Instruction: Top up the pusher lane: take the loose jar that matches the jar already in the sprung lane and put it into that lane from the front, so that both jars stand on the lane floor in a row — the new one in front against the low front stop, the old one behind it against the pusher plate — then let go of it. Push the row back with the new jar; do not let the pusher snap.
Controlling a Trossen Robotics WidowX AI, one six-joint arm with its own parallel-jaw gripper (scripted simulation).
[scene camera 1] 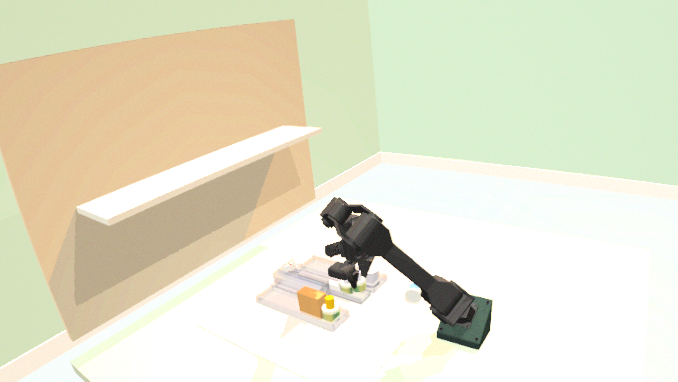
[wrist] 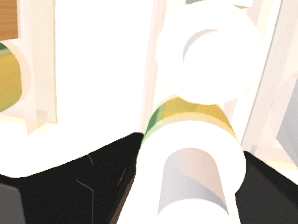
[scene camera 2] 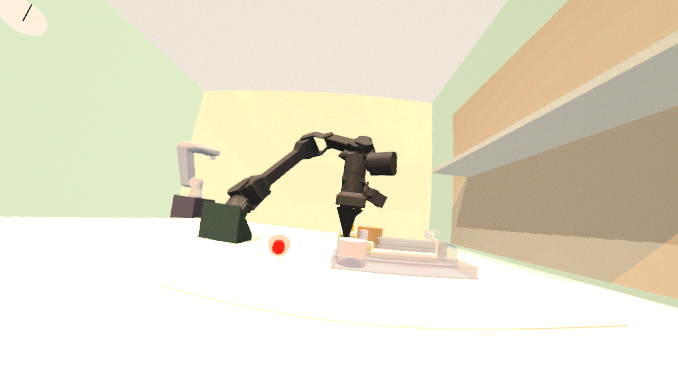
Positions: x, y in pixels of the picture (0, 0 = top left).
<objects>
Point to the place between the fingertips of the gripper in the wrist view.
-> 188, 150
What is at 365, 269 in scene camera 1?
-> The gripper.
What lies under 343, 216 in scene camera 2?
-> The gripper.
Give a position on a wall shelf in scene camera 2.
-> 633, 89
</objects>
